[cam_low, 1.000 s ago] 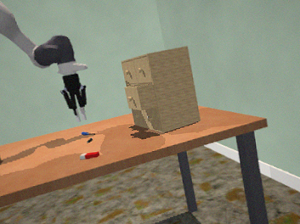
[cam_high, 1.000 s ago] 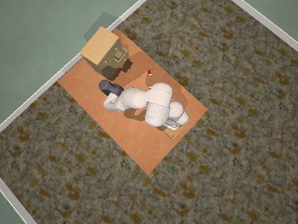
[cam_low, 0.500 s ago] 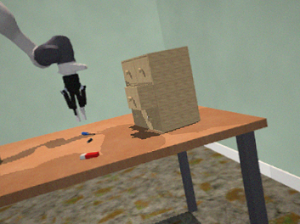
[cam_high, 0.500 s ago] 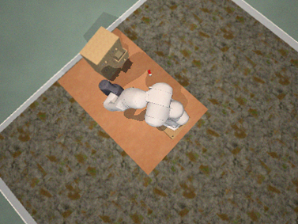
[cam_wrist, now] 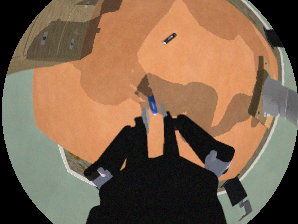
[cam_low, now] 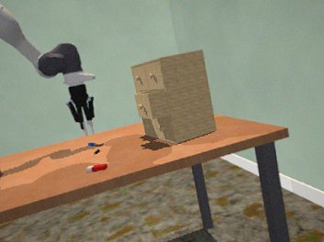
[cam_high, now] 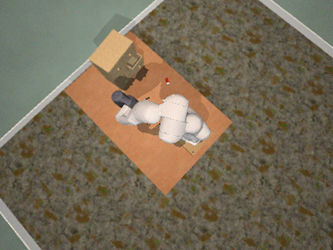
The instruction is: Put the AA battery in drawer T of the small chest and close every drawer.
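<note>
Right now the blue AA battery is 80 mm below my hand. From my hand the other things lie so: white cylinder (60 mm behind, 420 mm to the right, 80 mm below); then small black piece (10 mm behind, 180 mm to the right, 80 mm below); then drawer (260 mm ahead, 320 mm to the right, 50 mm above).
</note>
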